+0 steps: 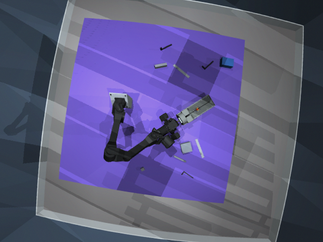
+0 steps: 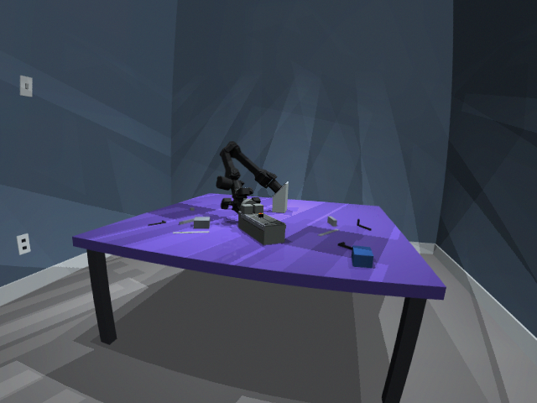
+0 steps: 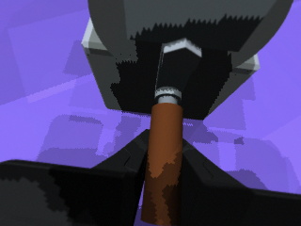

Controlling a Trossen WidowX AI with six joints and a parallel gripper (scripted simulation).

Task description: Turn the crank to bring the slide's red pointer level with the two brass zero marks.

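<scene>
Now: the red pointer 13 cm ahead of my gripper tip, 10 cm to the left of it and 5 cm above it. The rest, counted from my gripper tip: dark L-shaped key 10 cm ahead, 38 cm to the right, 3 cm below; brown crank handle 1 cm behind, 1 cm to the right, 3 cm above; grey block 9 cm ahead, 18 cm to the right, 1 cm below.
</scene>
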